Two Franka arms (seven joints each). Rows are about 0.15 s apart.
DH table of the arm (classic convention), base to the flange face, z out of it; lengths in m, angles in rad. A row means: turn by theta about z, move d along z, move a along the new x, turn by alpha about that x. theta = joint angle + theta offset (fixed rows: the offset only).
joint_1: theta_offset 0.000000, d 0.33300, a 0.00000, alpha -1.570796
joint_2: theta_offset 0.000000, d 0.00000, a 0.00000, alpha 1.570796
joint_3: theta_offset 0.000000, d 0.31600, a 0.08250, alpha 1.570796
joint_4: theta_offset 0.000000, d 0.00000, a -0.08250, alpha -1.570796
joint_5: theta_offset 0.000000, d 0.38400, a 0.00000, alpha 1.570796
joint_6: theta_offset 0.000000, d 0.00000, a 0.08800, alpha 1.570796
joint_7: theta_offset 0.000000, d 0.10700, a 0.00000, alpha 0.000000
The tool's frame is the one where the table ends.
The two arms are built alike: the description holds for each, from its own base.
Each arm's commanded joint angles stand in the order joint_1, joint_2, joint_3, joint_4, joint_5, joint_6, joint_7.
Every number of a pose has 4 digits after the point.
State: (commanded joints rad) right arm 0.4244 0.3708 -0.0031 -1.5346 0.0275 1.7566 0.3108; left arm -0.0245 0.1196 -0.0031 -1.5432 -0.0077 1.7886 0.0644
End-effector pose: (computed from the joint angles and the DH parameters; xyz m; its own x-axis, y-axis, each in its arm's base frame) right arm 0.5942 0.2692 0.4306 0.9837 0.1006 -0.1488 0.1049 -0.9942 0.0217; left arm 0.6101 -0.0174 0.5887 0.9880 -0.0899 0.1257 -0.0906 -0.9959 -0.0001
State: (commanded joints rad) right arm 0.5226 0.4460 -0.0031 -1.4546 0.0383 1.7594 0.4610; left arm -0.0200 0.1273 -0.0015 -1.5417 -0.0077 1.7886 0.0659
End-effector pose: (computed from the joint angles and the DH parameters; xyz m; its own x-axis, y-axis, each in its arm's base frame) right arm 0.5822 0.3373 0.4179 0.9888 0.0461 -0.1417 0.0511 -0.9982 0.0314; left arm 0.6122 -0.0138 0.5847 0.9891 -0.0854 0.1196 -0.0861 -0.9963 0.0000
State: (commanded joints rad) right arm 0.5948 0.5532 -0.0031 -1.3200 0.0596 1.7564 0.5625; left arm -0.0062 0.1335 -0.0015 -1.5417 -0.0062 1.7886 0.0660
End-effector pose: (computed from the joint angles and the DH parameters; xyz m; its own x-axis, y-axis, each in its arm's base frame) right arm 0.5797 0.3965 0.4065 0.9916 0.0140 -0.1283 0.0161 -0.9997 0.0156; left arm 0.6139 -0.0052 0.5809 0.9909 -0.0722 0.1133 -0.0726 -0.9974 -0.0011
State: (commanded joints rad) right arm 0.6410 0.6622 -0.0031 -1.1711 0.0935 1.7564 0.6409; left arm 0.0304 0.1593 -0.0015 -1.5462 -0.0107 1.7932 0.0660
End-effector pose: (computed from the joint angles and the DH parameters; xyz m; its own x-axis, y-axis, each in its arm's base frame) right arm 0.5821 0.4426 0.3984 0.9931 -0.0217 -0.1150 -0.0246 -0.9994 -0.0244; left arm 0.6200 0.0171 0.5632 0.9955 -0.0348 0.0881 -0.0354 -0.9994 0.0050
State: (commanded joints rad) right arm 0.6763 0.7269 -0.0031 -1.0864 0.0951 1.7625 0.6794; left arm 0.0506 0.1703 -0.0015 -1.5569 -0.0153 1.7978 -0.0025
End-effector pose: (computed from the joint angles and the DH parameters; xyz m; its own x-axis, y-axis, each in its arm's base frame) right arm 0.5782 0.4727 0.3912 0.9950 -0.0240 -0.0968 -0.0278 -0.9989 -0.0377; left arm 0.6217 0.0293 0.5516 0.9960 0.0549 0.0705 0.0540 -0.9984 0.0155
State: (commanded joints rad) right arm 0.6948 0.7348 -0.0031 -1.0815 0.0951 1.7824 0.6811; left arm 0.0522 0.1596 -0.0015 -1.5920 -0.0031 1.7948 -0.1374
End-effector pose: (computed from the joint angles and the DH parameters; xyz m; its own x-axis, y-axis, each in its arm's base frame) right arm 0.5720 0.4852 0.3893 0.9965 -0.0081 -0.0837 -0.0122 -0.9988 -0.0481; left arm 0.6160 0.0311 0.5409 0.9813 0.1877 0.0423 0.1874 -0.9822 0.0092
